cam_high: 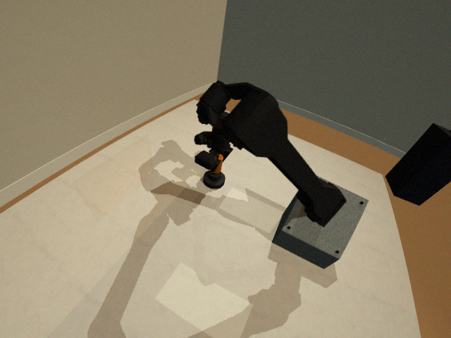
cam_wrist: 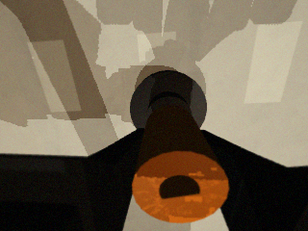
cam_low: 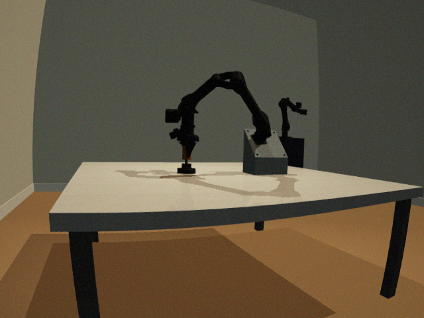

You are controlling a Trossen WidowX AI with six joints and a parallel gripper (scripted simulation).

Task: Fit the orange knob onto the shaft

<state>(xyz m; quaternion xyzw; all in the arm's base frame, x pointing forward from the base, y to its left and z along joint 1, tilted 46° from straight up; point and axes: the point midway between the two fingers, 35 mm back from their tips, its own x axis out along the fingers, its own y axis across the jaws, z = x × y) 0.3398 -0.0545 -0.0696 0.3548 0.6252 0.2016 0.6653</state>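
The orange knob lies 2 cm above my gripper tip. Also, from my gripper tip: pedestal 4 cm below.
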